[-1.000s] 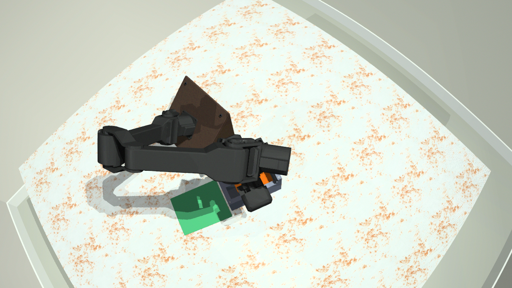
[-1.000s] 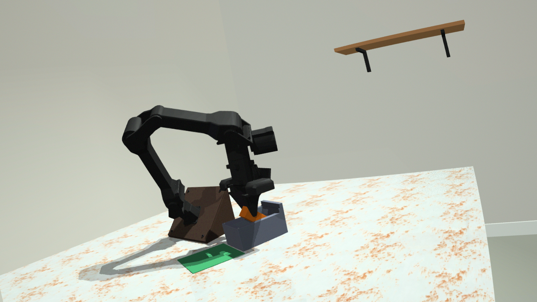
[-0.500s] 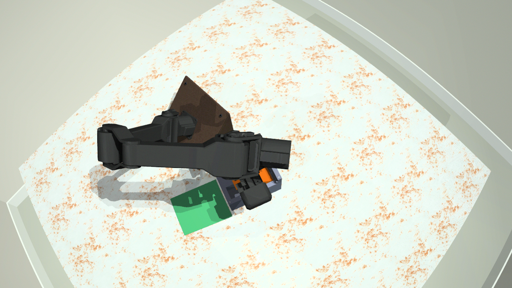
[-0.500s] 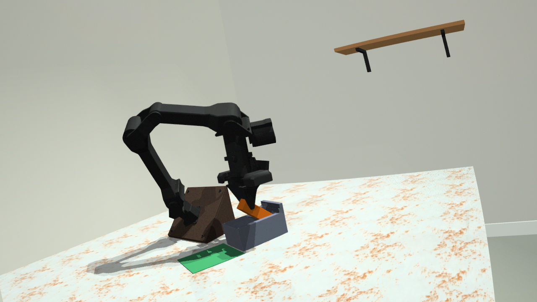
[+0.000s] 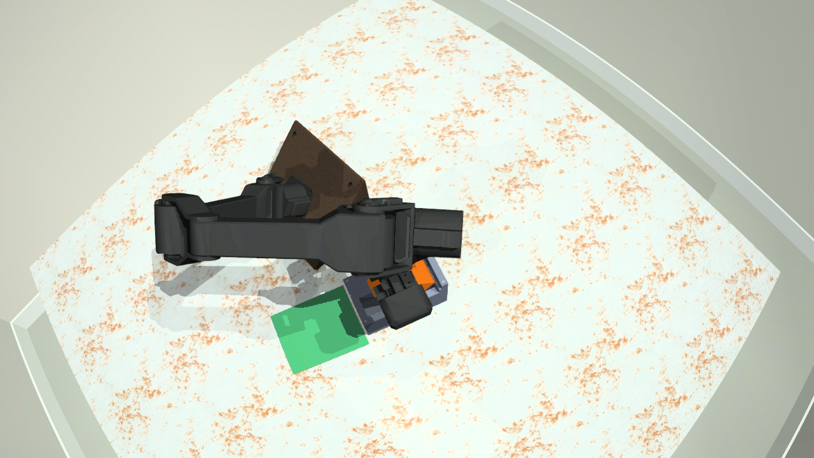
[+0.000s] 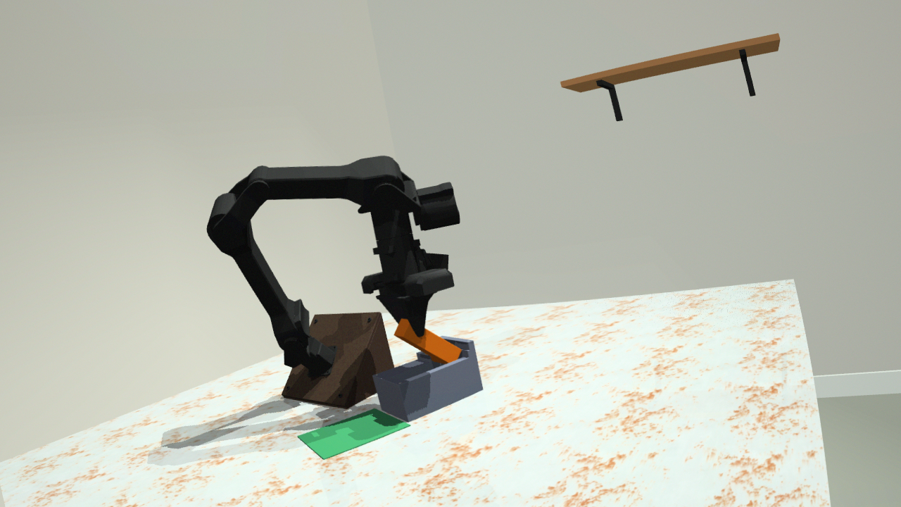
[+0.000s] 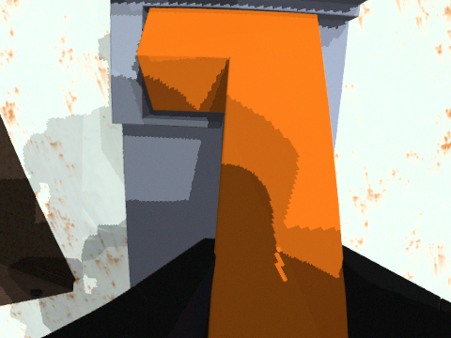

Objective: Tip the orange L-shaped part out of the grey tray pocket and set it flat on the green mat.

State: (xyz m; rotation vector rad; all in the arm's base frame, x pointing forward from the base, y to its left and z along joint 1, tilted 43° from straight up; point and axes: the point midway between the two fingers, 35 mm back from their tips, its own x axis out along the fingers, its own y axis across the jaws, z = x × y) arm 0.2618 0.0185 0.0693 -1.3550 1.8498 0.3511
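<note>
Now: gripper tip 8 cm past the green mat, 12 cm to the left of it and 14 cm above it. From my gripper tip the other things lie so: orange L-shaped part (3 cm to the left, 3 cm below).
</note>
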